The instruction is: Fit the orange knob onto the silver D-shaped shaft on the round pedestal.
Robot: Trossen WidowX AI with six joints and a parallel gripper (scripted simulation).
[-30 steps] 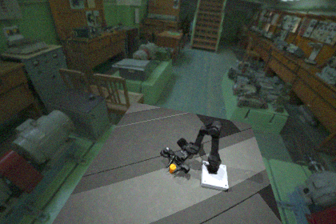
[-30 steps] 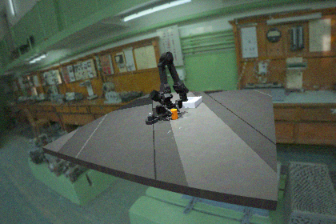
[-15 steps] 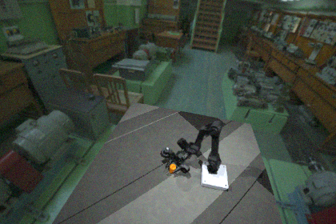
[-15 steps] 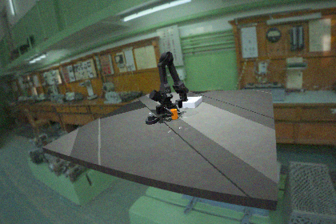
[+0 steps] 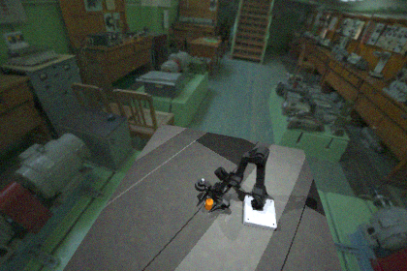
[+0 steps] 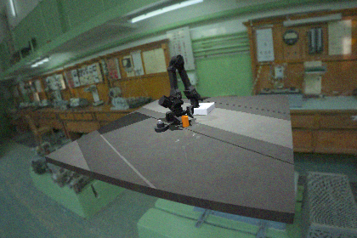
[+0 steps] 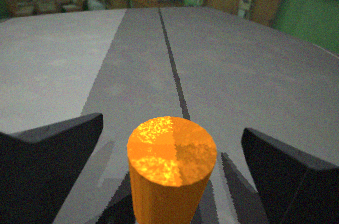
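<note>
Now: the orange knob 2 cm to the right of my gripper tip and 2 cm behind it. From my gripper tip the other things lie so: silver shaft: 17 cm to the right, 2 cm below, 2 cm ahead.
</note>
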